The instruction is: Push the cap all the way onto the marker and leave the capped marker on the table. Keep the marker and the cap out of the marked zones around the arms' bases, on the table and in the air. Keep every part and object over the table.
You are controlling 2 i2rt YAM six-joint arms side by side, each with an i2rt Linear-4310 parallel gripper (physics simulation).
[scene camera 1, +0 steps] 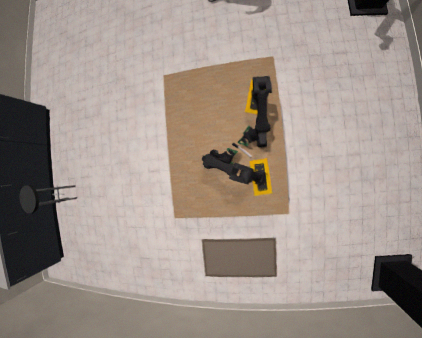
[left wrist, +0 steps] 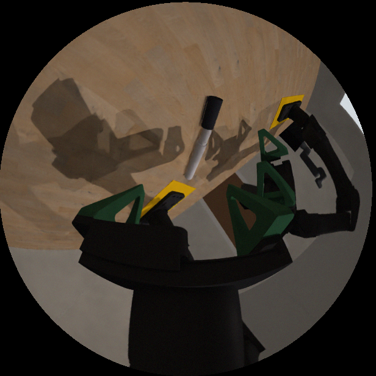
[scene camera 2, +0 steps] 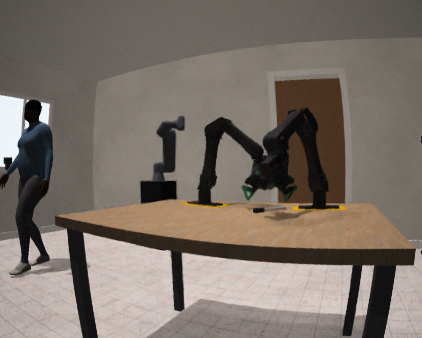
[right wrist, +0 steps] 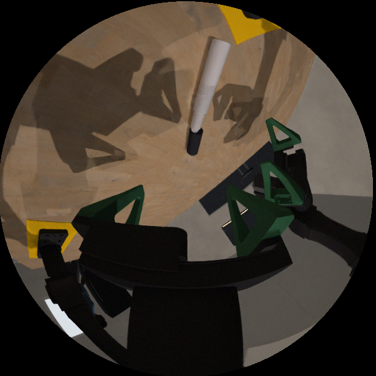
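Where they show: left gripper, fingertip midpoint: point(scene camera 1: 235, 157) point(scene camera 2: 279, 194); right gripper, fingertip midpoint: point(scene camera 1: 240, 138) point(scene camera 2: 253, 194); left arm's base, link origin: point(scene camera 1: 260, 177) point(scene camera 2: 318, 208); right arm's base, link origin: point(scene camera 1: 256, 96) point(scene camera 2: 204, 204).
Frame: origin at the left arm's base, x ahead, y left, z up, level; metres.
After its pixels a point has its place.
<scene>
The marker's white barrel point(scene camera 1: 244, 151) {z 0.017, x 0.090, y -0.205 m} point(scene camera 2: 276, 208) {z 0.011, x 0.091, y -0.194 m} point(left wrist: 199, 152) point(right wrist: 211, 82) lies on the table with the black cap point(scene camera 1: 235, 145) {z 0.018, x 0.148, y -0.260 m} point(scene camera 2: 258, 210) {z 0.011, x 0.163, y -0.261 m} point(left wrist: 212, 112) point(right wrist: 194, 142) on its end, in line with it. No bare tip shows between them; whether the cap is fully seated I cannot tell. The barrel's plain end lies close to the lower yellow zone in scene camera 1. My left gripper point(scene camera 1: 232, 151) {z 0.077, x 0.162, y -0.174 m} point(left wrist: 185, 188) is open and empty above the table near the marker. My right gripper point(scene camera 1: 243, 137) {z 0.073, x 0.101, y -0.298 m} point(left wrist: 261, 142) point(right wrist: 185, 189) is open and empty on the other side. They overlap in scene camera 2.
Yellow-marked zones surround the left arm's base point(scene camera 1: 261, 176) point(scene camera 2: 326, 206) {z 0.010, x 0.017, y 0.036 m} and the right arm's base point(scene camera 2: 203, 203) {z 0.010, x -0.032, y -0.588 m} point(right wrist: 53, 238). The wooden table point(scene camera 1: 200, 110) {z 0.000, x 0.372, y -0.581 m} point(scene camera 2: 200, 235) {z 0.000, x 0.629, y -0.325 m} has its right edge in scene camera 1 close behind both bases. The two grippers are near each other.
</scene>
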